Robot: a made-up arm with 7 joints.
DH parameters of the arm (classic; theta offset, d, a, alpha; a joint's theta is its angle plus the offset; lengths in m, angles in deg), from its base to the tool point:
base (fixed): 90 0.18 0 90
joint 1: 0 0.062 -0.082 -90
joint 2: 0 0.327 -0.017 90
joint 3: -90 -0.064 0.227 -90
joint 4: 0 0.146 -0.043 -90
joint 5: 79.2 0 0.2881 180
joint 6: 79.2 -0.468 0.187 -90
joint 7: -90 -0.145 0.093 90
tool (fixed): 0 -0.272 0 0
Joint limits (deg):
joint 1: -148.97..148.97
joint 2: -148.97..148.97
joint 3: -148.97..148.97
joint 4: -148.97..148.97
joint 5: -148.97..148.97
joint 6: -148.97..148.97
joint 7: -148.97..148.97
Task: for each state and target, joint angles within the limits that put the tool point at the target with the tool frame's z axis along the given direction. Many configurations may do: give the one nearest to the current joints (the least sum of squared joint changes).
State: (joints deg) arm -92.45 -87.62 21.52 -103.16 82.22 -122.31 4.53
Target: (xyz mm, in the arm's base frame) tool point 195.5 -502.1 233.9 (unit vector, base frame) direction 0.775 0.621 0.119
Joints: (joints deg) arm -124.19 -83.43 45.75 -120.40 31.06 -82.44 -26.41
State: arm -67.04 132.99 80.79 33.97 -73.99 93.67 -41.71
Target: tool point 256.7 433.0 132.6 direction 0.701 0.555 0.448
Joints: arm -98.14 148.97 113.80 44.26 -91.07 115.95 -25.54
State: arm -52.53 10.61 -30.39 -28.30 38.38 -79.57 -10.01
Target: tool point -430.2 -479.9 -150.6 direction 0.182 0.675 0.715
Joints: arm -11.48 -10.85 19.58 -30.15 3.09 -55.60 21.94
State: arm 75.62 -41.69 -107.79 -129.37 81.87 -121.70 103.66
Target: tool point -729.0 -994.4 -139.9 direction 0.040 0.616 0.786
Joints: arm 62.51 -56.76 -111.62 -133.12 43.10 -123.95 100.28
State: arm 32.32 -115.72 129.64 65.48 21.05 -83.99 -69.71
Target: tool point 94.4 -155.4 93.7 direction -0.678 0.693 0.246
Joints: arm 55.89 -101.08 118.20 63.38 27.06 -51.35 -90.93
